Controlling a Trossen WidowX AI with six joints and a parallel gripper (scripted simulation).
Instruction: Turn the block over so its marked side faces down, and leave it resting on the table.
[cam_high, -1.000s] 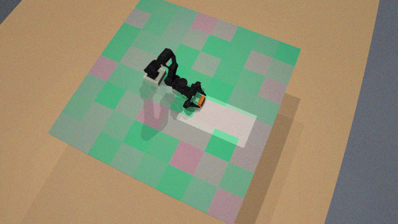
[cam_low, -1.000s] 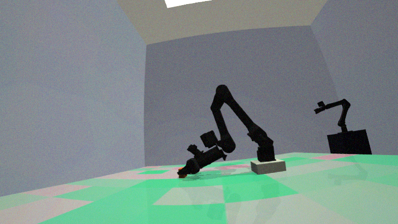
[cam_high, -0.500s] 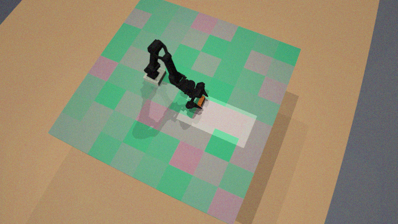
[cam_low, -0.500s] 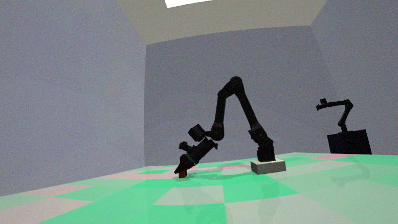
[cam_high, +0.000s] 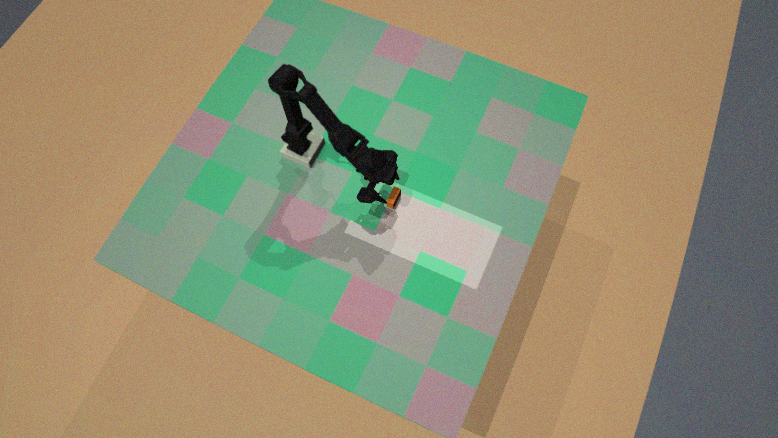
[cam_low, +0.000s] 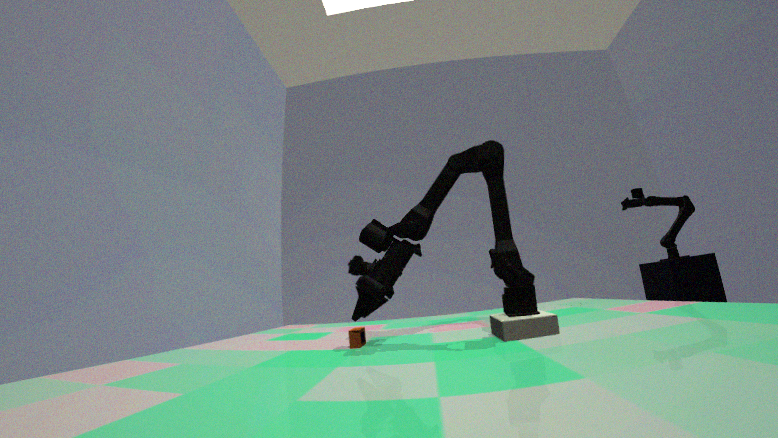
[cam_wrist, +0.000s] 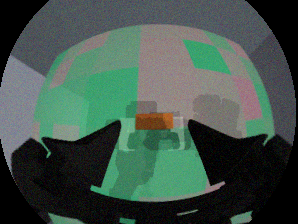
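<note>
Right now my gripper tip is 40 mm above the block.
</note>
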